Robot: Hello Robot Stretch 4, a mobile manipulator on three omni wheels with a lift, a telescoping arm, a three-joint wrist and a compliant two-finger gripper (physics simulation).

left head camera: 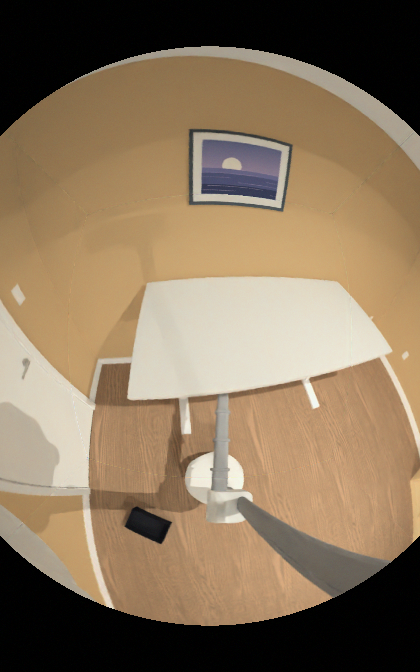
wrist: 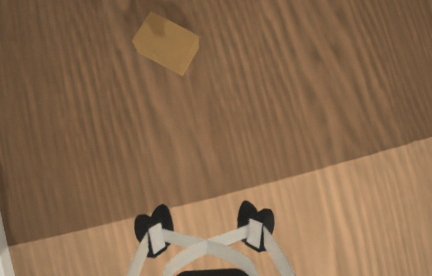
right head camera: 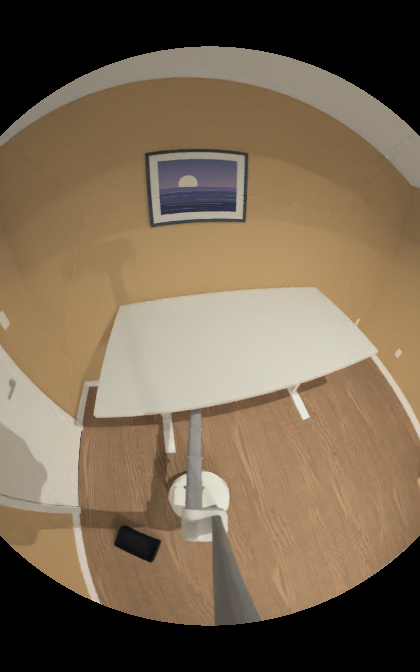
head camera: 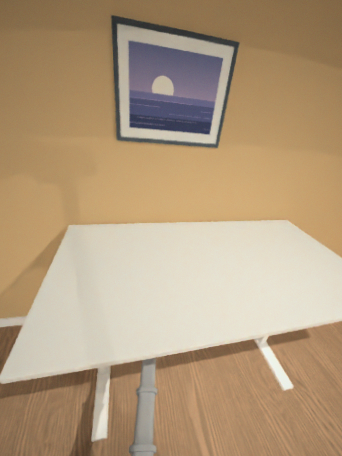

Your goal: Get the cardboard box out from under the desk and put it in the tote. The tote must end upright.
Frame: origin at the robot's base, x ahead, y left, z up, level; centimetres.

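Seen in the pictures: gripper, between the fingertips: point(wrist: 204, 218).
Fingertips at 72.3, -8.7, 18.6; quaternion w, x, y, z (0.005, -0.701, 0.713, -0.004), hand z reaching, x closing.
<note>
Offsets run from my fingertips to a thing's top centre, as dx, dy, dz. Level surfaces: height alone.
The cardboard box {+25.2, +4.9, -16.3} point(wrist: 167, 45) lies on the shaded floor at the upper left of the wrist view, turned at an angle. My gripper point(wrist: 204, 218) is open and empty in the lower middle of the wrist view, with its two black fingertips apart from the box. The white desk {dz +73.7} point(head camera: 185, 295) point(left head camera: 245, 340) point(right head camera: 220, 355) hides the box and the gripper from the head views. The black tote {-121.8, +54.9, -11.3} point(left head camera: 148, 525) point(right head camera: 137, 543) stands on the floor at the lower left, beside the robot's base; it looks upright.
A white desk foot point(head camera: 101, 405) point(left head camera: 185, 416) point(right head camera: 170, 434) is left of the arm point(head camera: 145, 415) point(left head camera: 221, 440) point(right head camera: 194, 450). Another desk foot point(head camera: 276, 365) point(left head camera: 311, 393) point(right head camera: 300, 403) is to the right. A white door point(left head camera: 45, 425) is at the left. A white strip point(wrist: 5, 255) shows at the wrist view's lower left edge.
</note>
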